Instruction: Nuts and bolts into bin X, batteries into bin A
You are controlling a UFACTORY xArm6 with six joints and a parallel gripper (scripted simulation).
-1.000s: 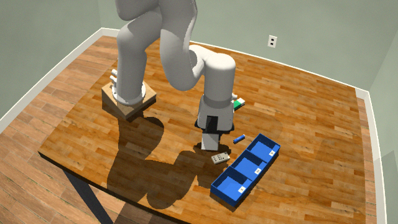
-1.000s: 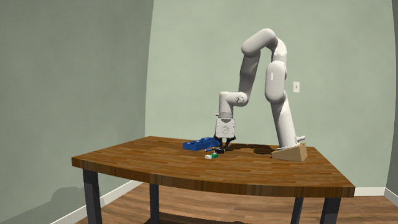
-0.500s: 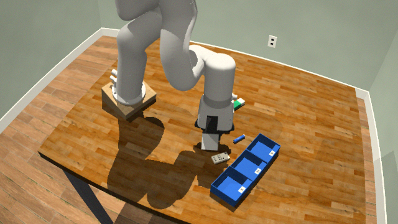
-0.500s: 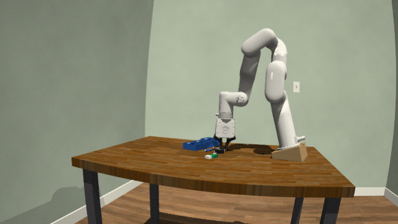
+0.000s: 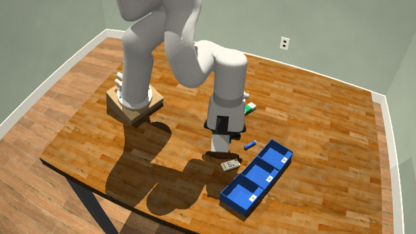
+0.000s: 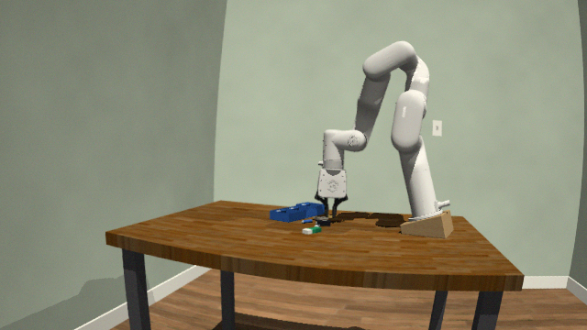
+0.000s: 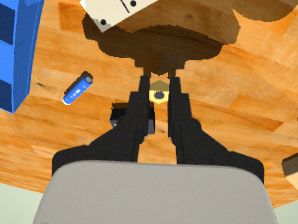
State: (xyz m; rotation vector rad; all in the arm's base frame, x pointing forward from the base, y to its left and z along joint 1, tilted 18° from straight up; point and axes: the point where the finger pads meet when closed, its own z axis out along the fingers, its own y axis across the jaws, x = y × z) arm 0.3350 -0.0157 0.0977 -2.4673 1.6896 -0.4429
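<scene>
Now: hand 7 cm short of the blue battery, 4 cm to the right of it and 4 cm above it. The rest, counted from my hand: brass nut: 2 cm below; then black block battery: 7 cm to the left, 3 cm below, 1 cm ahead; then white domino: 5 cm to the right, 5 cm ahead, 4 cm below.
</scene>
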